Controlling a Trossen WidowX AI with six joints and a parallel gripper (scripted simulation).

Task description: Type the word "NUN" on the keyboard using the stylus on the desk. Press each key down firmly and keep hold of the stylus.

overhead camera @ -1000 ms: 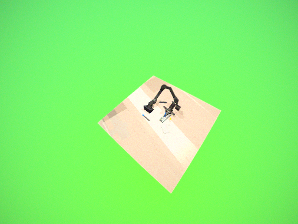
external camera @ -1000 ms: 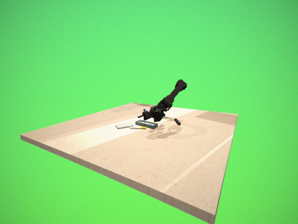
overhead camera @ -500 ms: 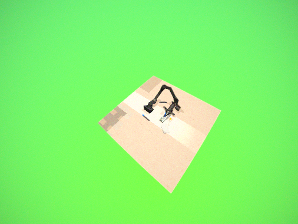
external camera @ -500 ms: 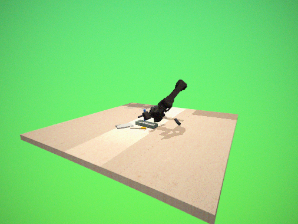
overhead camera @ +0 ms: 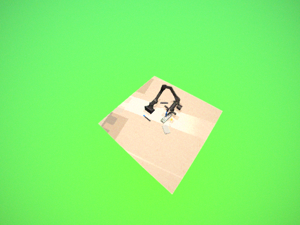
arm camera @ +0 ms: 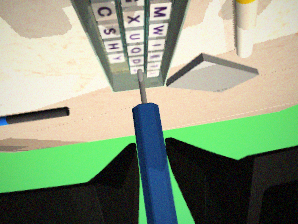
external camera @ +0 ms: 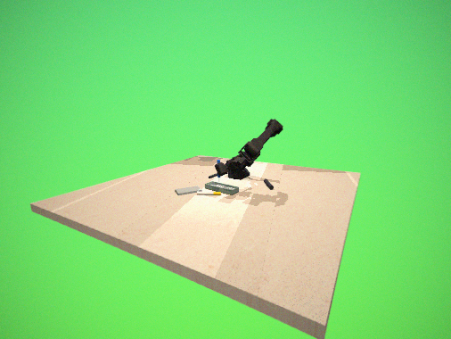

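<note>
My gripper tip is 80 mm short of the white marker, 20 mm to the right of it and 90 mm above it. Also, from my gripper tip: grey stylus tip: 50 mm below; flat grey block: 110 mm ahead, 120 mm to the right, 90 mm below; blue stylus: 10 mm below.
</note>
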